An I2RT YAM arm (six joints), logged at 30 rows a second.
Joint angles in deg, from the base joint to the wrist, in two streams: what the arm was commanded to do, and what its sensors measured. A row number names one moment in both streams.
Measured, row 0:
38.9, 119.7, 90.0, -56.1, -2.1, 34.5
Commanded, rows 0 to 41:
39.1, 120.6, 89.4, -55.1, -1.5, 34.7
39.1, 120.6, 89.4, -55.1, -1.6, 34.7
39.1, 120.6, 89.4, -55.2, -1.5, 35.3
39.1, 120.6, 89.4, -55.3, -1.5, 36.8
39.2, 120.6, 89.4, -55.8, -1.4, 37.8
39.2, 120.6, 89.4, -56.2, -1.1, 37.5
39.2, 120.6, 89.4, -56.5, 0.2, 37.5
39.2, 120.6, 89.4, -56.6, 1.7, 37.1
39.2, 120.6, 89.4, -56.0, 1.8, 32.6
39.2, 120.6, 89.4, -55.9, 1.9, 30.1
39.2, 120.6, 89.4, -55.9, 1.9, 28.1
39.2, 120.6, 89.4, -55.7, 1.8, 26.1
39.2, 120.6, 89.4, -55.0, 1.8, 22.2
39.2, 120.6, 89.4, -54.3, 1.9, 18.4
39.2, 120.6, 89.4, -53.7, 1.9, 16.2
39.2, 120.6, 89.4, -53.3, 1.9, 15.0
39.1, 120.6, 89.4, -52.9, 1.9, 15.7
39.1, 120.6, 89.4, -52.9, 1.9, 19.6
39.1, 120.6, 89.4, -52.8, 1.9, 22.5
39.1, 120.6, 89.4, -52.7, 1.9, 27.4
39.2, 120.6, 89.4, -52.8, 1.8, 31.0
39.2, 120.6, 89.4, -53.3, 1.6, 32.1
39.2, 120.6, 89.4, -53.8, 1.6, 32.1
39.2, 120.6, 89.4, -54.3, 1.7, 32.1
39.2, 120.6, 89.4, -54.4, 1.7, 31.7
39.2, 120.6, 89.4, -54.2, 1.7, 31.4
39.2, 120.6, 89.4, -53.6, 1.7, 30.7
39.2, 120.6, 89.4, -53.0, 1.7, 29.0
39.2, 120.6, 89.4, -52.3, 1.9, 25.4
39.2, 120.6, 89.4, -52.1, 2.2, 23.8
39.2, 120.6, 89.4, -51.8, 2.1, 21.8
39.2, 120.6, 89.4, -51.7, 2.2, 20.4
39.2, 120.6, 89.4, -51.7, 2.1, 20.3
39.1, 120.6, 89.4, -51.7, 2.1, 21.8
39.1, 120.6, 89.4, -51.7, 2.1, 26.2
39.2, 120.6, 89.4, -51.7, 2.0, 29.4
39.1, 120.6, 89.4, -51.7, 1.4, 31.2
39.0, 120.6, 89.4, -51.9, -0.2, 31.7
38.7, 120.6, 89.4, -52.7, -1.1, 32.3
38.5, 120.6, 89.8, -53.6, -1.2, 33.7
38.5, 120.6, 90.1, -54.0, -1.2, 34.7
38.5, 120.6, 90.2, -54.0, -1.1, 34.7
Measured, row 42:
38.8, 119.7, 89.6, -53.8, -0.1, 31.9
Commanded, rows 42 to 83:
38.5, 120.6, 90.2, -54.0, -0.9, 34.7
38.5, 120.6, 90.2, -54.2, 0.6, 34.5
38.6, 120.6, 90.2, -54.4, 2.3, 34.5
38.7, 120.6, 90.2, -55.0, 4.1, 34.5
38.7, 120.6, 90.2, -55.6, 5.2, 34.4
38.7, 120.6, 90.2, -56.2, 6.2, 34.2
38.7, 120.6, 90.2, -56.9, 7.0, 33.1
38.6, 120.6, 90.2, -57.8, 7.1, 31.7
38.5, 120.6, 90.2, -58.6, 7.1, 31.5
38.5, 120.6, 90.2, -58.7, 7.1, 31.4
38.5, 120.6, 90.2, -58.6, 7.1, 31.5
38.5, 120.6, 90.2, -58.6, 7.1, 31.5
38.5, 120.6, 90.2, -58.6, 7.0, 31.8
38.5, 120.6, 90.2, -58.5, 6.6, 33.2
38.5, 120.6, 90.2, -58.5, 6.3, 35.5
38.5, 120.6, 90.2, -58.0, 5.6, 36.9
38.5, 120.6, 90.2, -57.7, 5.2, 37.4
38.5, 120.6, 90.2, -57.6, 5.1, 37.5
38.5, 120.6, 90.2, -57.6, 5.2, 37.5
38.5, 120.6, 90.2, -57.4, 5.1, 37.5
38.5, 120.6, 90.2, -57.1, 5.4, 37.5
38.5, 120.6, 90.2, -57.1, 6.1, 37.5
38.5, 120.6, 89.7, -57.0, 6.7, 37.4
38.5, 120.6, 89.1, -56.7, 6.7, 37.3
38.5, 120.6, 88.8, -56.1, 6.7, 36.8
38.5, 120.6, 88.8, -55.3, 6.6, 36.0
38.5, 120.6, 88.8, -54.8, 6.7, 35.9
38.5, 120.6, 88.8, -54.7, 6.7, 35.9
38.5, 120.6, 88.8, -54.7, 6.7, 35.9
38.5, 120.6, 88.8, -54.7, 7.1, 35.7
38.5, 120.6, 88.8, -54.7, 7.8, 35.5
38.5, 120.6, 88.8, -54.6, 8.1, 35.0
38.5, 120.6, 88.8, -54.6, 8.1, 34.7
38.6, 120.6, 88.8, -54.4, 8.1, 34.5
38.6, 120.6, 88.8, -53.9, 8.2, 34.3
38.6, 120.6, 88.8, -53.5, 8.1, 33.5
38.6, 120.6, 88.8, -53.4, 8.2, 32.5
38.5, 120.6, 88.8, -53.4, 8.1, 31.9
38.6, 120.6, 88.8, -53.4, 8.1, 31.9
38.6, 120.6, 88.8, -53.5, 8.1, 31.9
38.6, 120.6, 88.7, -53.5, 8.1, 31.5
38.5, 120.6, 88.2, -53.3, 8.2, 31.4
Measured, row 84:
38.8, 119.7, 89.3, -53.6, 6.7, 32.7
